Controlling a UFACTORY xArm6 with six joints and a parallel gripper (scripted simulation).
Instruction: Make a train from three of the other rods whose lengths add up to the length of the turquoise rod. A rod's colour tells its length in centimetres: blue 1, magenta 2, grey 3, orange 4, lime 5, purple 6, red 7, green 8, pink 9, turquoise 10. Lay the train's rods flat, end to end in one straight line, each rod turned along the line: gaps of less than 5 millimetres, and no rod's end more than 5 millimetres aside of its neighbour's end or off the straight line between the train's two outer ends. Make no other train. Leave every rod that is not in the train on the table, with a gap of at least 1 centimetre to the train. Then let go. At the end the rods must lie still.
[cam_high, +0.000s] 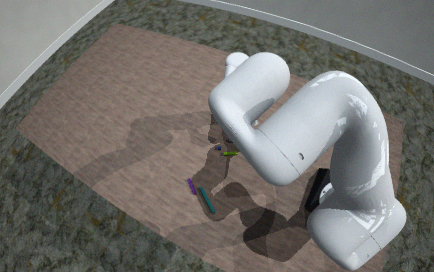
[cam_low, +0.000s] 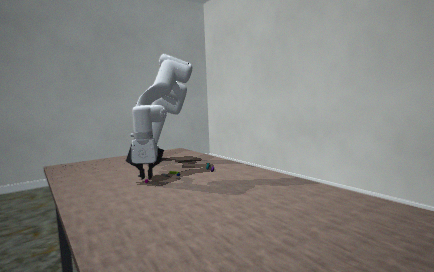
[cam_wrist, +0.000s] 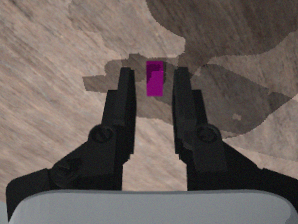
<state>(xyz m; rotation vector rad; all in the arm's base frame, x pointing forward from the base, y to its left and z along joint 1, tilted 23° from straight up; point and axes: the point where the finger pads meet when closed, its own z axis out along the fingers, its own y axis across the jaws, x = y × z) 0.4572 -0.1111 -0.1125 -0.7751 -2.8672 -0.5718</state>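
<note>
Now: hand 3 cm above the magenta rod. Also, from my hand: blue rod (15 cm to the left, 3 cm below, 1 cm behind); then grey rod (11 cm behind, 3 cm below, 1 cm to the left); then lime rod (15 cm to the left, 6 cm behind, 3 cm below).
</note>
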